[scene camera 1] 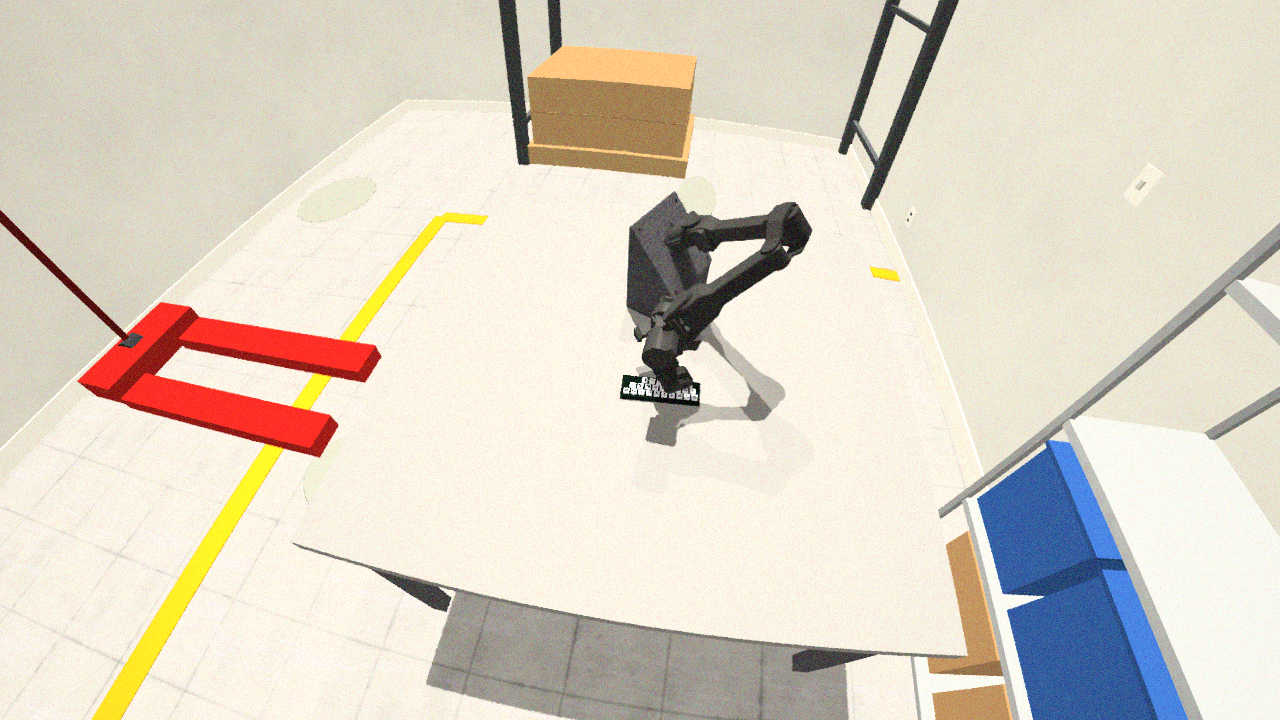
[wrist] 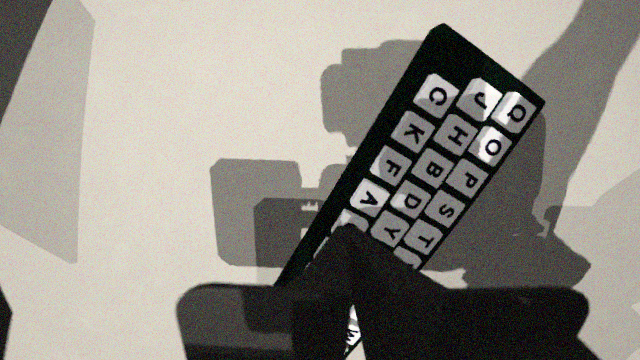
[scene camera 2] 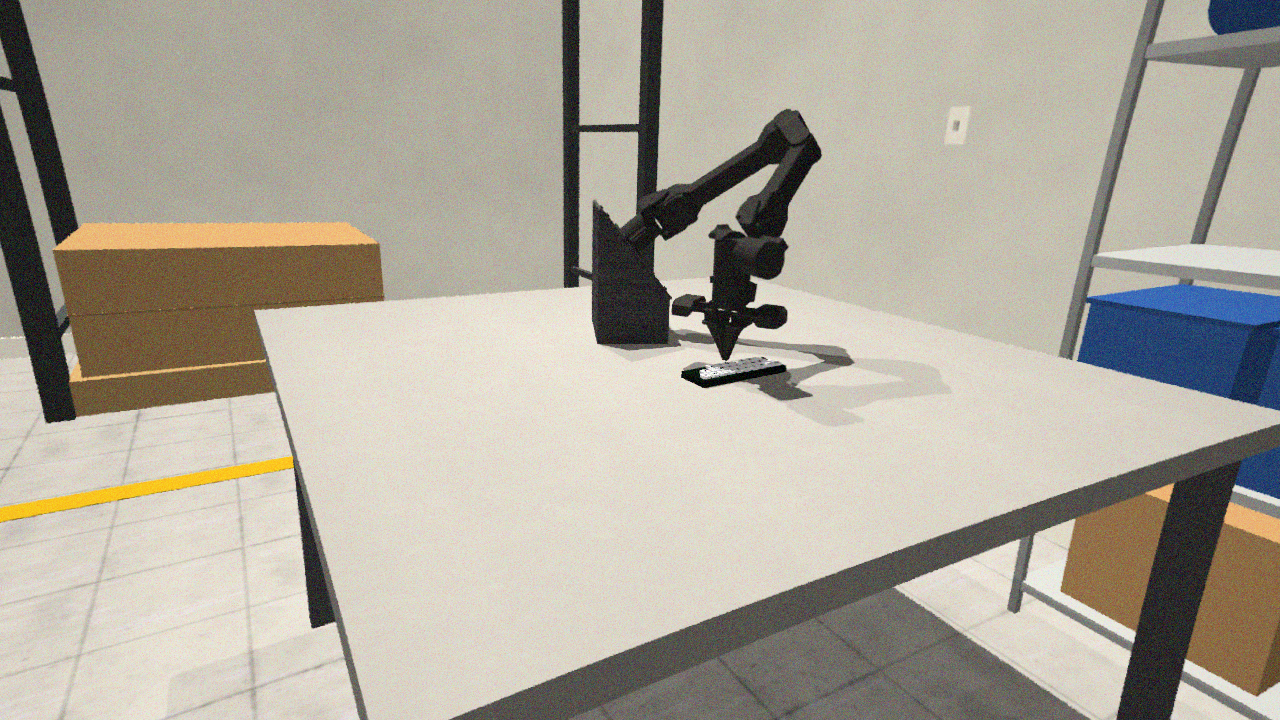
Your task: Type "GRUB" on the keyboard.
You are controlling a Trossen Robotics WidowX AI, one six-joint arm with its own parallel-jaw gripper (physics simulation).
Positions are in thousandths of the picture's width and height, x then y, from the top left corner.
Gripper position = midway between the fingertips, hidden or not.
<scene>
In view: my gripper (scene camera 2: 567, 501) and a black keyboard (wrist: 695, 143).
My gripper is seen too in scene camera 1 (scene camera 1: 515, 527) and in the wrist view (wrist: 540, 654).
</scene>
